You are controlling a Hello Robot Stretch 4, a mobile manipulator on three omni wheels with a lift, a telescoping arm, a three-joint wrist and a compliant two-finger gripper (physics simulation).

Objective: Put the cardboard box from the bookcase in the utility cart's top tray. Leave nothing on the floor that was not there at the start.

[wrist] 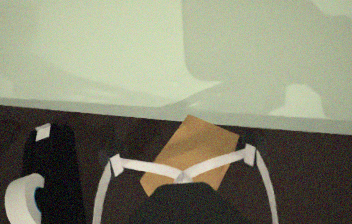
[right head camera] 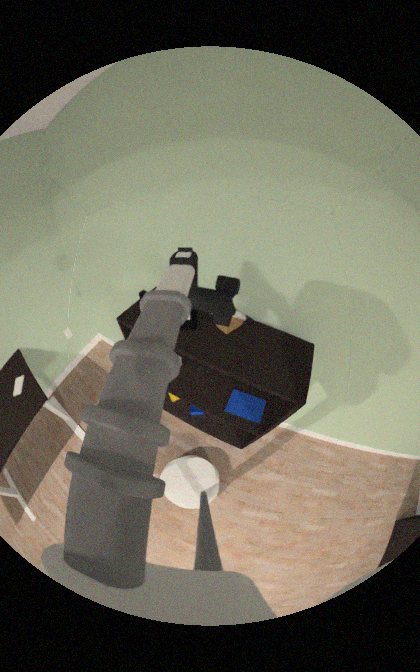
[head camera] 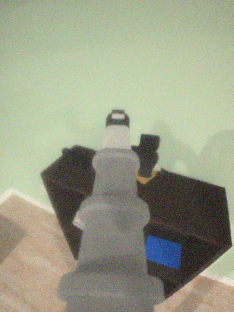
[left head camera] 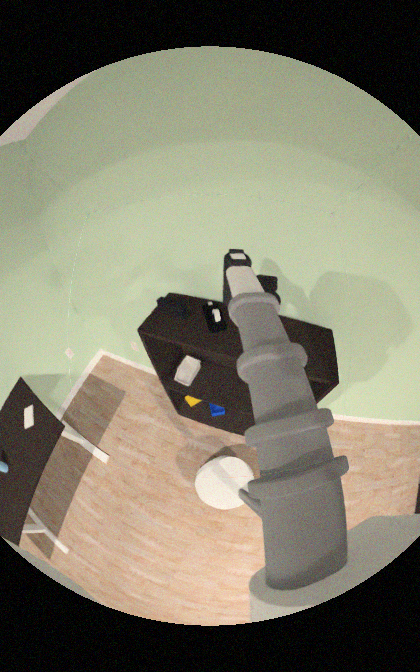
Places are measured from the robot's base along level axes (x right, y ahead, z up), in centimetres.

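Pixels of known places: gripper, fingertip midpoint: (wrist: 182, 148).
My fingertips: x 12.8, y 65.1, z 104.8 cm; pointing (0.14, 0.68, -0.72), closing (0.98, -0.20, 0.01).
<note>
For each thing: its top centre in the pictures, then the offset to it from my fingertips.
- orange-brown cardboard box, top centre: (wrist: 192, 157) (head camera: 146, 167) dx +0.3, dy -3.3, dz +3.5 cm
- black object with a white part, top centre: (wrist: 17, 156) dx -16.5, dy +0.0, dz +5.4 cm
The orange-brown cardboard box (head camera: 146, 177) (right head camera: 230, 326) (wrist: 200, 137) lies on the top of the dark bookcase (head camera: 192, 200) (right head camera: 270, 350) (wrist: 310, 175), near the wall. In the left head view the arm hides the box, and part of the bookcase (left head camera: 310, 345) shows. My gripper (wrist: 182, 148) points down over the bookcase top, open. In the wrist view the box shows between and below the spread fingers, turned at an angle; its near end is hidden by the gripper body. Contact cannot be told. The utility cart cannot be made out.
A black object with a white part (left head camera: 215, 317) (wrist: 55, 170) stands left of the box. A white item (left head camera: 187, 370) and a blue one (head camera: 163, 251) (right head camera: 245, 406) are inside the bookcase. A round white stool (left head camera: 225, 482) (right head camera: 190, 481) stands before it; a dark table (left head camera: 30, 450) is at left.
</note>
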